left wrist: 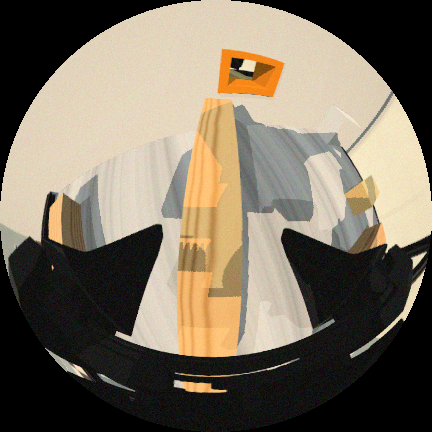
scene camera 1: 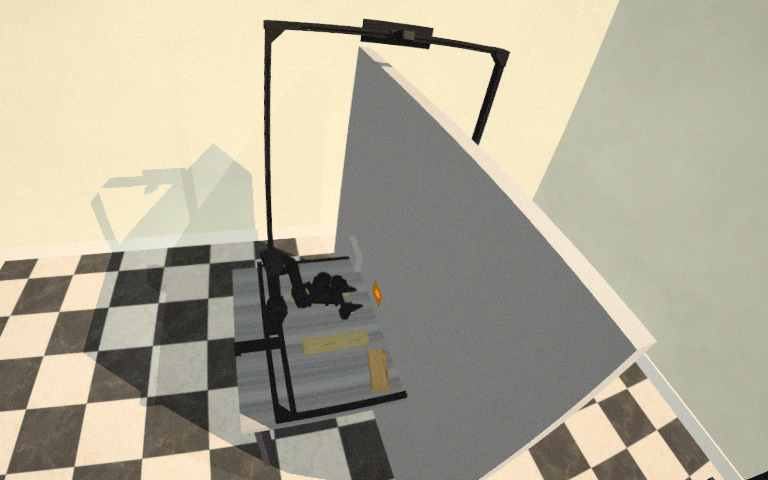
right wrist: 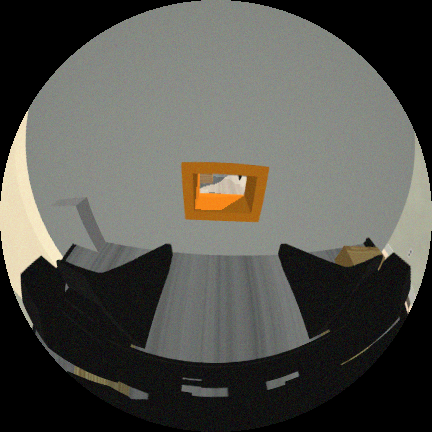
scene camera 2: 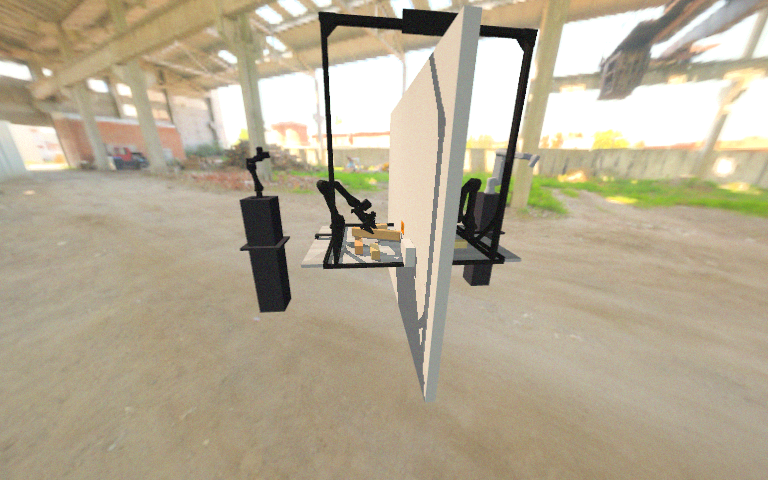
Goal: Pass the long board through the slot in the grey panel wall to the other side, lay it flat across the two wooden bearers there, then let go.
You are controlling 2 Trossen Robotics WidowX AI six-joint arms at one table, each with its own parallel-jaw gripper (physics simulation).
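Frame: origin at the left arm's base, x ahead, y left, z up, level; metres.
Seen in the pictures: left gripper, fingertip midpoint: (left wrist: 224,232) (scene camera 2: 375,232); right gripper, fingertip midpoint: (scene camera 1: 359,297) (right wrist: 227,250); right arm's base, origin of the base link: (scene camera 1: 272,328) (scene camera 2: 468,236).
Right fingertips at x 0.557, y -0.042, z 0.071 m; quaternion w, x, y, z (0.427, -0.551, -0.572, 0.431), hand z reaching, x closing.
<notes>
Offsets run from my right fingertips to a thing's middle. "*": to the spot under its first point.
The long board {dx -0.294, dy +0.106, dz -0.061 m} (scene camera 2: 385,234) (left wrist: 212,175) lies on the left arm's side, its far end near the orange-framed slot {* dx -0.072, dy -0.020, dz +0.042 m} (scene camera 1: 376,285) (scene camera 2: 402,227) (left wrist: 224,75) (right wrist: 188,195) in the panel wall (scene camera 1: 453,254) (scene camera 2: 416,141) (left wrist: 150,65) (right wrist: 215,90). My left gripper (scene camera 2: 370,228) (left wrist: 224,232) is open over the board, which runs between its fingertips in the left wrist view, ungripped. My right gripper (scene camera 1: 356,298) (right wrist: 227,250) is open and empty on the other side, facing the slot. There, one pale wooden bearer {dx +0.128, dy +0.149, dz -0.068 m} (scene camera 1: 335,342) shows plainly; the other (scene camera 1: 294,295) is mostly hidden under the right arm.
A wooden block {dx -0.001, dy +0.296, dz -0.071 m} (scene camera 1: 378,370) (right wrist: 356,255) lies by the wall on the right arm's side. On the left arm's side are two small blocks {dx -0.412, dy -0.109, dz -0.066 m} (scene camera 2: 358,245) {dx -0.321, dy -0.216, dz -0.065 m} (scene camera 2: 374,252) and a longer block {dx -0.272, dy +0.291, dz -0.068 m} (left wrist: 65,220). A pale piece {* dx -0.160, dy -0.373, dz -0.020 m} (scene camera 2: 408,253) stands against the wall. A black frame (scene camera 1: 267,141) surrounds the table.
</notes>
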